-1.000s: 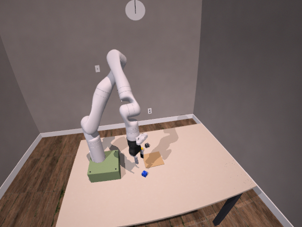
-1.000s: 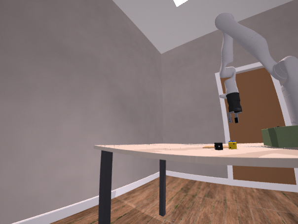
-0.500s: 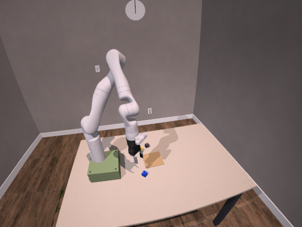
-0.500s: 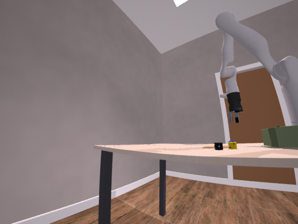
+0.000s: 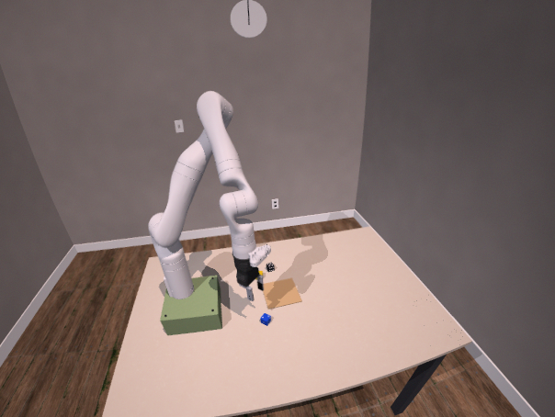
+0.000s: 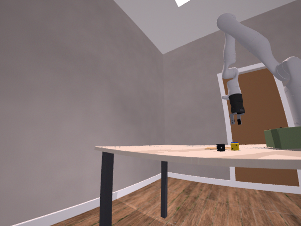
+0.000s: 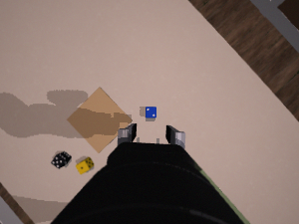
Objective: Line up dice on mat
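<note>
Right now the blue die is 140 mm below my hand, 30 mm ahead of it and 20 mm to the right of it. The rest, counted from my hand: yellow die 220 mm to the left, 140 mm below, 20 mm ahead; tan mat 150 mm below, 120 mm to the left, 100 mm ahead; black die 270 mm to the left, 140 mm below, 70 mm ahead.
</note>
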